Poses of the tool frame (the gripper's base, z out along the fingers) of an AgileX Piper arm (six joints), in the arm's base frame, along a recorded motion.
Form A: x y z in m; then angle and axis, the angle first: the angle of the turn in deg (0 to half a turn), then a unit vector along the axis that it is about.
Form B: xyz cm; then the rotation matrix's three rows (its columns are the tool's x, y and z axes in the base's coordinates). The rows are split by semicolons. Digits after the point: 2 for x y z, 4 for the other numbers.
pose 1, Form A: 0.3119, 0.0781, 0.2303, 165.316, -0.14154, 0.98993, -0.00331
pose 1, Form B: 31.19, 7.81, 23.03; -0.9279, -0.2748, 0.2519; -0.2765, 0.9606, 0.0294; -0.2500, -0.0423, -0.9673
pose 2, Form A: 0.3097, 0.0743, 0.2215, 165.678, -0.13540, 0.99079, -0.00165
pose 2, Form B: 30.97, 7.43, 22.15; -0.9328, -0.2637, 0.2455; -0.2645, 0.9639, 0.0303; -0.2447, -0.0367, -0.9689
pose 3, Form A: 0.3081, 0.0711, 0.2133, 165.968, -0.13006, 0.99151, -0.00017
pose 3, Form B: 30.81, 7.11, 21.33; -0.9368, -0.2540, 0.2404; -0.2541, 0.9667, 0.0312; -0.2404, -0.0319, -0.9702
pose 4, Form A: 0.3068, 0.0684, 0.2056, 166.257, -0.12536, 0.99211, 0.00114
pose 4, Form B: 30.68, 6.84, 20.56; -0.9404, -0.2455, 0.2354; -0.2449, 0.9690, 0.0320; -0.2360, -0.0276, -0.9714
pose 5, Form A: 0.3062, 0.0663, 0.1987, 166.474, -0.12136, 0.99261, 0.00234
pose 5, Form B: 30.62, 6.63, 19.87; -0.9432, -0.2381, 0.2316; -0.2370, 0.9709, 0.0330; -0.2327, -0.0238, -0.9723
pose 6, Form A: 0.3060, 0.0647, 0.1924, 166.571, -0.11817, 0.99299, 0.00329
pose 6, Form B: 30.60, 6.47, 19.24; -0.9451, -0.2322, 0.2298; -0.2307, 0.9724, 0.0339; -0.2314, -0.0210, -0.9726
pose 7, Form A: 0.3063, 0.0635, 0.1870, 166.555, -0.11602, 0.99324, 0.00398
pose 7, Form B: 30.63, 6.35, 18.70; -0.9460, -0.2282, 0.2300; -0.2264, 0.9734, 0.0348; -0.2319, -0.0192, -0.9726
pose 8, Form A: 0.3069, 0.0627, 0.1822, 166.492, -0.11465, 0.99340, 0.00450
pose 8, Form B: 30.69, 6.27, 18.22; -0.9464, -0.2257, 0.2310; -0.2236, 0.9740, 0.0356; -0.2331, -0.0180, -0.9723
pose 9, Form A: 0.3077, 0.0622, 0.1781, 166.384, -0.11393, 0.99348, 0.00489
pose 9, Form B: 30.77, 6.22, 17.81; -0.9463, -0.2243, 0.2328; -0.2220, 0.9744, 0.0364; -0.2350, -0.0172, -0.9718
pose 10, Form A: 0.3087, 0.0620, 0.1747, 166.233, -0.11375, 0.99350, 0.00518
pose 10, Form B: 30.87, 6.20, 17.47; -0.9458, -0.2240, 0.2353; -0.2215, 0.9744, 0.0372; -0.2376, -0.0169, -0.9712
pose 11, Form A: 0.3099, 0.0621, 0.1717, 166.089, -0.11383, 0.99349, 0.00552
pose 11, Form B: 30.99, 6.21, 17.17; -0.9451, -0.2242, 0.2376; -0.2215, 0.9744, 0.0382; -0.2401, -0.0166, -0.9706
